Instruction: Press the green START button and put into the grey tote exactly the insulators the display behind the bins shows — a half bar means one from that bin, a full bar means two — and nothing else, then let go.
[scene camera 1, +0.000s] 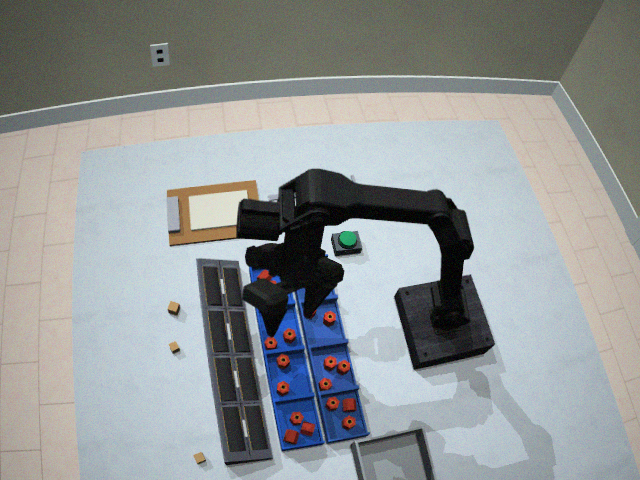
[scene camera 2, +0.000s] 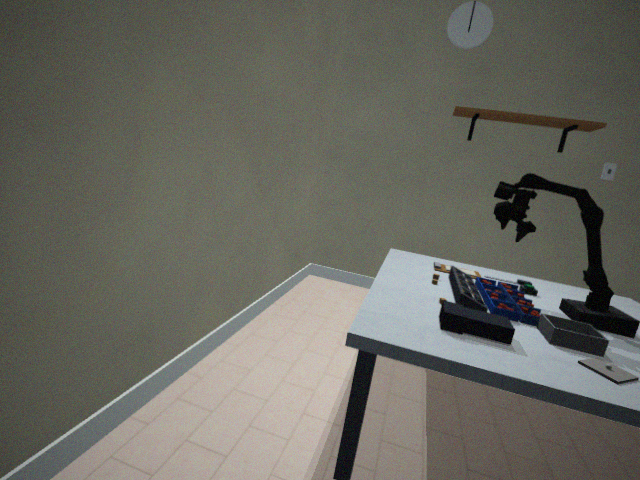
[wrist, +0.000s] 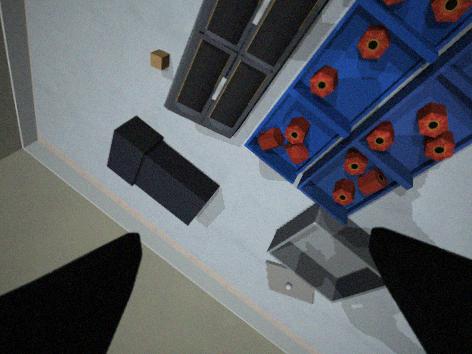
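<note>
My gripper (scene camera 1: 291, 324) (scene camera 2: 511, 234) (wrist: 256, 241) is open and empty, high above the blue bins (scene camera 1: 284, 349) (wrist: 322, 112). The bins stand in two rows and hold red-orange insulators (scene camera 1: 291, 436) (wrist: 270, 139), some upright, some lying; the arm hides the far compartments in scene camera 1. The display (scene camera 1: 248, 457) (scene camera 2: 465, 289) (wrist: 195, 116) has dark windows with thin orange outlines; I cannot make out any lit bars. The green START button (scene camera 1: 347, 239) (scene camera 2: 528, 285) stands beyond the bins. The grey tote (scene camera 1: 427, 454) (scene camera 2: 568, 338) (wrist: 297, 227) shows no insulator in its visible part; a finger partly covers it in the wrist view.
A black block (scene camera 2: 475, 322) (wrist: 170, 175) stands near the display's end. A flat plate with a knob (scene camera 2: 607, 369) (wrist: 280, 285) lies beside the tote. Small wooden cubes (scene camera 1: 173, 307) (wrist: 160, 59) lie behind the display. A clipboard (scene camera 1: 206, 188) lies at the far side.
</note>
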